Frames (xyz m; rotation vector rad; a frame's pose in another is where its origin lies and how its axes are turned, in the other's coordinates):
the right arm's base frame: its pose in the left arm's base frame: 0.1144 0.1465 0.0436 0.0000 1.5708 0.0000
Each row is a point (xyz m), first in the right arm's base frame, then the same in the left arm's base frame.
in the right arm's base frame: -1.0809 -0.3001 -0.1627
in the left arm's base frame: -0.0483 -0.1536 1.1245
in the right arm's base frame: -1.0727 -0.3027 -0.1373
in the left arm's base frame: -0.0229 -0.1562 1.1163
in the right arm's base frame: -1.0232 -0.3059 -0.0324
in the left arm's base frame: 0.0820 -0.1594 1.0668
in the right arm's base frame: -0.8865 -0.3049 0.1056
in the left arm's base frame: 0.2200 -0.1584 0.9301
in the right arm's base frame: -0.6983 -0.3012 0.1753
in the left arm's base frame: 0.2897 -0.1547 0.7419
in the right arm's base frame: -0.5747 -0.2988 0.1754
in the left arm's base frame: 0.2898 -0.1523 0.6183
